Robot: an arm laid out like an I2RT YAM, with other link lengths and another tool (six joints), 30 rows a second.
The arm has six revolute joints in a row. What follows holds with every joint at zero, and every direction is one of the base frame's. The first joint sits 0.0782 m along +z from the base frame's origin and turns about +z. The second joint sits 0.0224 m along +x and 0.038 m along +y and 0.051 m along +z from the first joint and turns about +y. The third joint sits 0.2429 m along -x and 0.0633 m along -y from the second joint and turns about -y. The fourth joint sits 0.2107 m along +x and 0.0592 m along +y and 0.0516 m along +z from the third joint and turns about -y. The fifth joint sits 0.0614 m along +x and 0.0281 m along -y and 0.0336 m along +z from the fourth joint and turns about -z. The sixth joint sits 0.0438 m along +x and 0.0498 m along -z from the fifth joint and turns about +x. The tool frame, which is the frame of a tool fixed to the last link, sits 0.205 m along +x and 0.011 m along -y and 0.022 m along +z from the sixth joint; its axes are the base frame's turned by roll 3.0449, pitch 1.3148 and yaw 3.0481 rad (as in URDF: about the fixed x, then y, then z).
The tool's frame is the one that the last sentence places.
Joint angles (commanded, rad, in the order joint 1, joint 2, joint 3, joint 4, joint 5, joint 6), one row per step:
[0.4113, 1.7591, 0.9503, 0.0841, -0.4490, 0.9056]
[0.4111, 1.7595, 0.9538, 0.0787, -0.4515, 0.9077]
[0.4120, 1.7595, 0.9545, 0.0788, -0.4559, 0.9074]
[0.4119, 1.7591, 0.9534, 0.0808, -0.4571, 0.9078]
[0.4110, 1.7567, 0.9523, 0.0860, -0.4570, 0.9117]
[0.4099, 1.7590, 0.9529, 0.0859, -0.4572, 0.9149]
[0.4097, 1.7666, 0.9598, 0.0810, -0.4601, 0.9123]
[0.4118, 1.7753, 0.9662, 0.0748, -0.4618, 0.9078]
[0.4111, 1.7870, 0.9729, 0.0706, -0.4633, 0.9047]
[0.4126, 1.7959, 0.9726, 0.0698, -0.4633, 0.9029]
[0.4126, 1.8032, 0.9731, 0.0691, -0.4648, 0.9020]
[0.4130, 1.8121, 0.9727, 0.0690, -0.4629, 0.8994]
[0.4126, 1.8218, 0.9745, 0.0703, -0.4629, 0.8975]
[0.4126, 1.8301, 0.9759, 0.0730, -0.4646, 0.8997]
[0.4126, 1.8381, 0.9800, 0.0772, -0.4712, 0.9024]
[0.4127, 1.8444, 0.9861, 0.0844, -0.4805, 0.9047]
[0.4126, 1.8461, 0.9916, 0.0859, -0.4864, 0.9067]
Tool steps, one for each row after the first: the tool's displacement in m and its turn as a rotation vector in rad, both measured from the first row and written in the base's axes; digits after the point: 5 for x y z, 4 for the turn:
[-0.00037, 0.00037, 0.00016, 0.0015, 0.0042, 0.0004]
[-0.00106, 0.00165, 0.00072, 0.0044, 0.0044, 0.0048]
[-0.00114, 0.00187, 0.00095, 0.0058, 0.0038, 0.0054]
[-0.00010, 0.00182, 0.00261, 0.0101, 0.0004, 0.0021]
[0.00012, 0.00139, 0.00175, 0.0109, 0.0043, -0.0008]
[0.00030, 0.00212, 0.00030, 0.0093, 0.0084, 0.0027]
[-0.00043, 0.00332, -0.00216, 0.0049, 0.0137, 0.0087]
[-0.00017, 0.00348, -0.00545, 0.0009, 0.0205, 0.0110]
[-0.00154, 0.00365, -0.00964, -0.0039, 0.0284, 0.0135]
[-0.00237, 0.00367, -0.01271, -0.0063, 0.0351, 0.0151]
[-0.00309, 0.00309, -0.01688, -0.0123, 0.0415, 0.0157]
[-0.00305, 0.00291, -0.02017, -0.0157, 0.0463, 0.0164]
[-0.00316, 0.00329, -0.02269, -0.0153, 0.0521, 0.0163]
[-0.00287, 0.00508, -0.02345, -0.0099, 0.0554, 0.0195]
[-0.00166, 0.00801, -0.02193, -0.0004, 0.0531, 0.0250]
[-0.00074, 0.00984, -0.01995, 0.0062, 0.0511, 0.0281]

